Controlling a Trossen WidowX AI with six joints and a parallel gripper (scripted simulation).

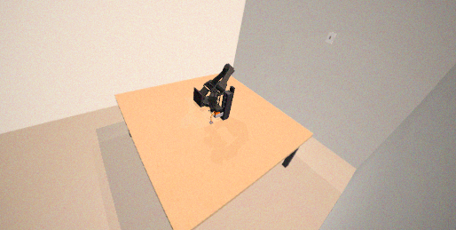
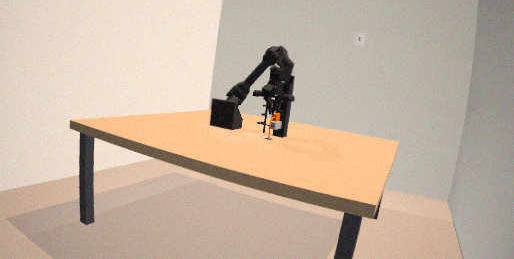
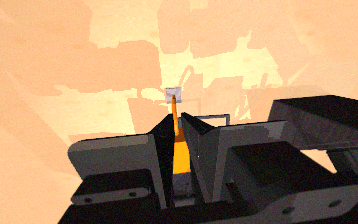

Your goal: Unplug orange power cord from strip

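Right now the orange plug is 10 mm ahead of my gripper tip, 70 mm to the left of it and 10 mm below it.
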